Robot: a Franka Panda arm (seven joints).
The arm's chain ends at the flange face. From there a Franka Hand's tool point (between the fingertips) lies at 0.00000 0.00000 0.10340 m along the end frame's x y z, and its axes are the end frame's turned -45 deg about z.
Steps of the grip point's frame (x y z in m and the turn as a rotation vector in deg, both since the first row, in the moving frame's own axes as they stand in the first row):
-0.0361 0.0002 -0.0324 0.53 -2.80 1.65
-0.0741 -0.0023 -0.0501 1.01 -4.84 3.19
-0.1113 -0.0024 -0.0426 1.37 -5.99 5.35
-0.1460 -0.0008 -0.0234 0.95 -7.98 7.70
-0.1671 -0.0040 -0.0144 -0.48 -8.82 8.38
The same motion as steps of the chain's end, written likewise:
-0.0211 0.0228 -0.0323 -1.61 -2.35 1.65
-0.0464 0.0461 -0.0497 -2.71 -4.14 3.19
-0.0708 0.0716 -0.0420 -3.27 -5.20 5.35
-0.0919 0.0945 -0.0224 -4.97 -6.31 7.70
-0.1096 0.1043 -0.0132 -6.58 -5.90 8.38

